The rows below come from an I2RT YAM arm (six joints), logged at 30 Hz.
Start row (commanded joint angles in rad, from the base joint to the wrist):
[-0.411 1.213 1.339 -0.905 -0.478 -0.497]
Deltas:
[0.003 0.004 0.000 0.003 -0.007 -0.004]
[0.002 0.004 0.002 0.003 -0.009 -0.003]
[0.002 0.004 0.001 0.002 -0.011 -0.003]
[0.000 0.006 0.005 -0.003 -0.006 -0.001]
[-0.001 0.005 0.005 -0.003 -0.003 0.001]
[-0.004 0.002 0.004 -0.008 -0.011 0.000]
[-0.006 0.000 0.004 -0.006 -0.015 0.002]
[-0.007 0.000 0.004 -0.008 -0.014 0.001]
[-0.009 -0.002 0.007 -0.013 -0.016 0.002]
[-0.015 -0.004 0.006 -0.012 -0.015 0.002]
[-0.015 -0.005 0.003 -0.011 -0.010 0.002]
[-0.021 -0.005 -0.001 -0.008 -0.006 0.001]
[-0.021 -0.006 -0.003 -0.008 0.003 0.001]
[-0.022 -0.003 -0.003 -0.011 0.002 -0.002]
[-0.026 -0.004 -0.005 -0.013 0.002 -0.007]
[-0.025 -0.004 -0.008 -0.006 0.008 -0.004]
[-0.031 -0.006 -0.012 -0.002 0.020 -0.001]
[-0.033 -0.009 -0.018 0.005 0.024 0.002]
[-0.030 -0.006 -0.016 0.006 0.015 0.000]
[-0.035 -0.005 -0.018 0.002 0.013 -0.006]
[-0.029 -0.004 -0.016 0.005 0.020 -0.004]
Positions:
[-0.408 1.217 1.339 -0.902 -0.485 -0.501]
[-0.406 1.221 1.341 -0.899 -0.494 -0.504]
[-0.404 1.225 1.342 -0.897 -0.505 -0.507]
[-0.404 1.231 1.347 -0.900 -0.511 -0.508]
[-0.405 1.236 1.352 -0.903 -0.514 -0.507]
[-0.409 1.238 1.356 -0.911 -0.525 -0.507]
[-0.415 1.238 1.360 -0.917 -0.540 -0.505]
[-0.422 1.238 1.364 -0.925 -0.554 -0.504]
[-0.431 1.236 1.371 -0.938 -0.570 -0.502]
[-0.446 1.232 1.377 -0.950 -0.585 -0.500]
[-0.461 1.227 1.380 -0.961 -0.595 -0.498]
[-0.482 1.222 1.379 -0.969 -0.601 -0.497]
[-0.503 1.216 1.376 -0.977 -0.598 -0.496]
[-0.525 1.213 1.373 -0.988 -0.596 -0.498]
[-0.551 1.209 1.368 -1.001 -0.594 -0.505]
[-0.576 1.205 1.360 -1.007 -0.586 -0.509]
[-0.607 1.199 1.348 -1.009 -0.566 -0.510]
[-0.640 1.190 1.330 -1.004 -0.542 -0.508]
[-0.670 1.184 1.314 -0.998 -0.527 -0.508]
[-0.705 1.179 1.296 -0.996 -0.514 -0.514]
[-0.734 1.175 1.280 -0.991 -0.494 -0.518]

